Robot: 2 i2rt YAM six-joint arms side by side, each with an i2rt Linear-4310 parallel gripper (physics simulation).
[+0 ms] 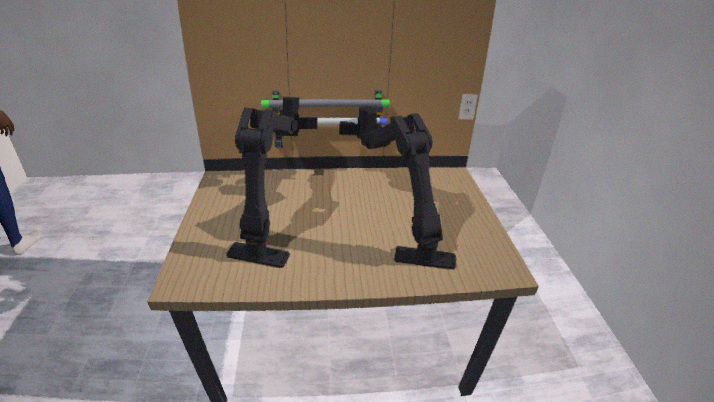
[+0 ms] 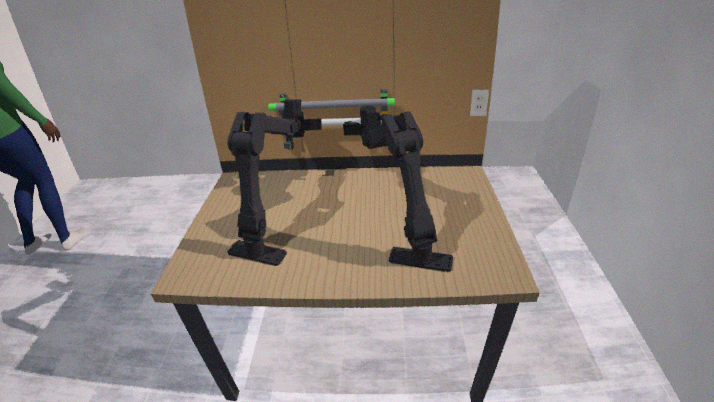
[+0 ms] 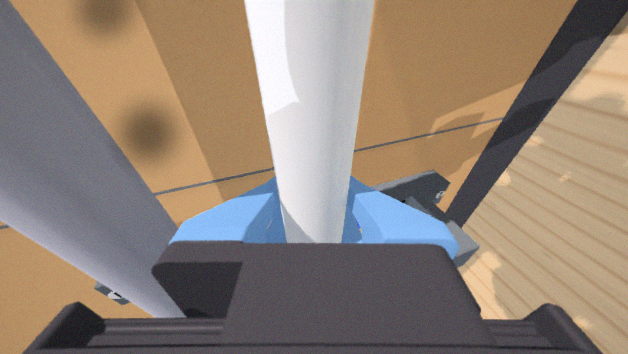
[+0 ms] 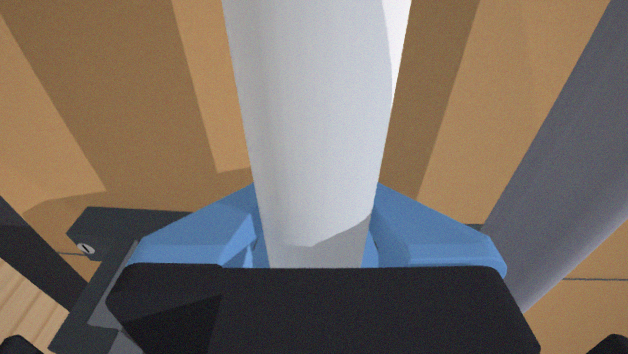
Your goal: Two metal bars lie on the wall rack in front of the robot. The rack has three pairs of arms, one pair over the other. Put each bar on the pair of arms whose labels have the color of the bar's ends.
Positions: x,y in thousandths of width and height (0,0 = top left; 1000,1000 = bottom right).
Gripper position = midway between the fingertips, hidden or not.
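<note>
Image 3 shows the left gripper (image 3: 499,501) together with a white bar (image 3: 494,194) and a brown wall panel (image 3: 286,267). In image 4 the bar (image 4: 502,261) and the panel (image 4: 197,315) appear again, here with the right gripper (image 4: 502,496).
</note>
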